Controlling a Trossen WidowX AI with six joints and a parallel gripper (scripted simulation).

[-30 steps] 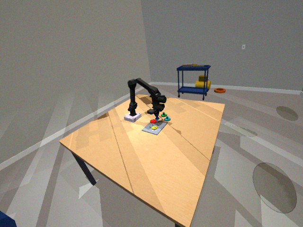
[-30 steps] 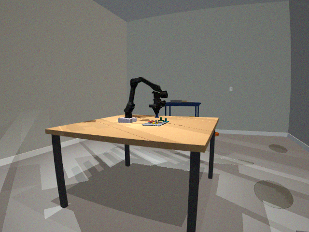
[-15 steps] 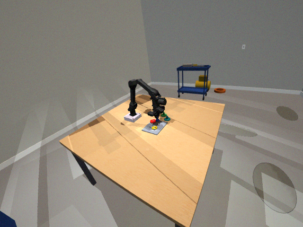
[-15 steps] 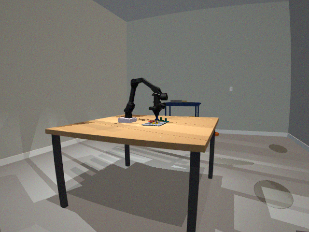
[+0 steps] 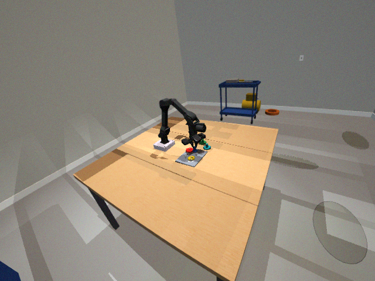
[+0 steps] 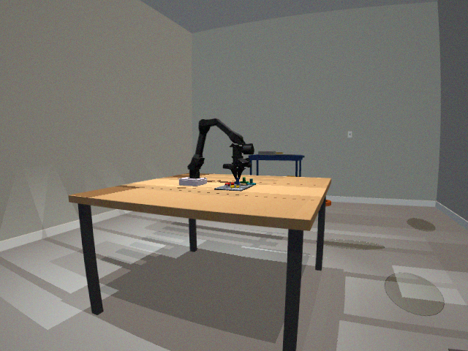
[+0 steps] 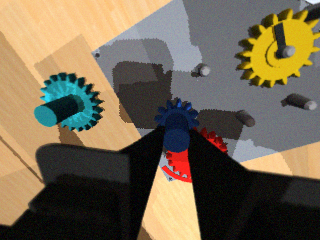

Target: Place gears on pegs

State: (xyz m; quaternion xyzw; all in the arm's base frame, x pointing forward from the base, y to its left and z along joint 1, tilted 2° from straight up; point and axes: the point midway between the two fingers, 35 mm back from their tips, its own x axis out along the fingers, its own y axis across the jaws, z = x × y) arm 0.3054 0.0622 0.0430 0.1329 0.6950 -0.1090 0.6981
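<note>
My gripper tip is now 1 cm above the blue gear. Round my gripper tip: yellow gear 4 cm ahead, 9 cm to the right, 3 cm below; then red gear 5 cm behind, 1 cm to the right, 3 cm below; then red arrow 8 cm behind, 1 cm to the left, 4 cm below.
</note>
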